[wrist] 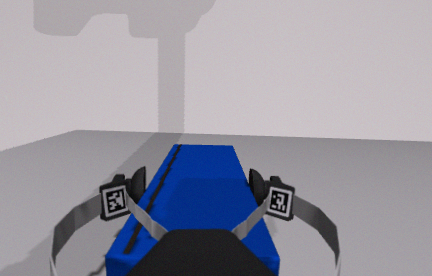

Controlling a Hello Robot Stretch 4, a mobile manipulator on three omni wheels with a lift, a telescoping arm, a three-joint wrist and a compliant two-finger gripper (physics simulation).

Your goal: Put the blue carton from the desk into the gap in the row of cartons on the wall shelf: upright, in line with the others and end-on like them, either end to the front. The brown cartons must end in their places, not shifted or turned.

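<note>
The blue carton [210,200] lies lengthwise below the wrist in the middle of the wrist view, its long top face running away from me, with a thin dark line along its left edge. Its near end is partly hidden by the dark gripper body. My gripper [198,185] is shut on the blue carton, with one dark fingertip close against each long side. The lower parts of the fingertips are hard to make out. The wall shelf and the brown cartons do not show in this view.
A grey surface [370,200] spreads around the carton and ends at a pale wall [300,75]. Shadows of the robot fall on the wall and on the surface at the left.
</note>
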